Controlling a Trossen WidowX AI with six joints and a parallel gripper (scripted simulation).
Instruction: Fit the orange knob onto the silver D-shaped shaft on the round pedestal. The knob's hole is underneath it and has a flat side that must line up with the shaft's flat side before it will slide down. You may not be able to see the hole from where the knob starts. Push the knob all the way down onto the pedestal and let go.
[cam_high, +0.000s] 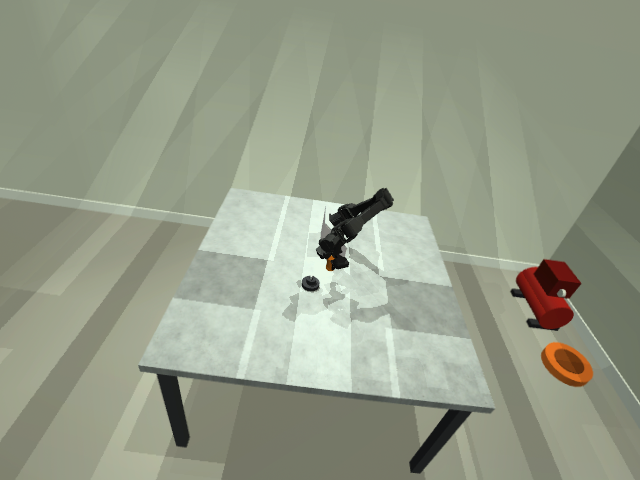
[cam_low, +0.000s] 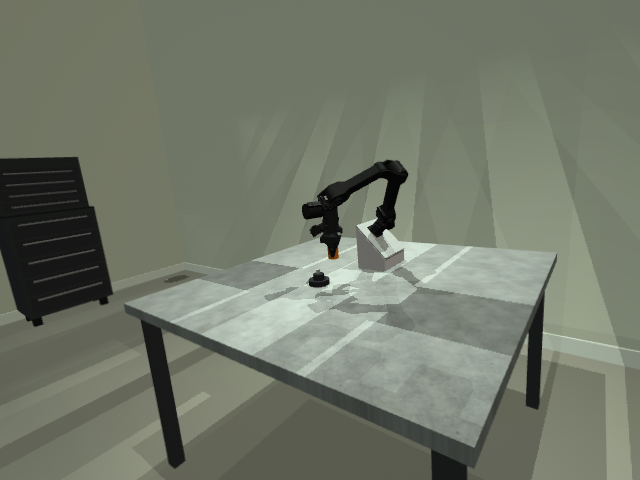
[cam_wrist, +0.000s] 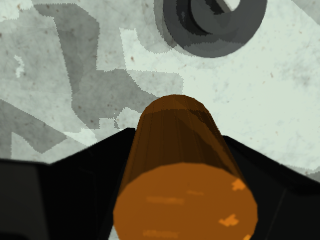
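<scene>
Right now the pedestal is 1 cm ahead of my gripper tip, 8 cm to the right of it and 9 cm below it. The rest, counted from my gripper tip: orange knob: 3 cm above.
</scene>
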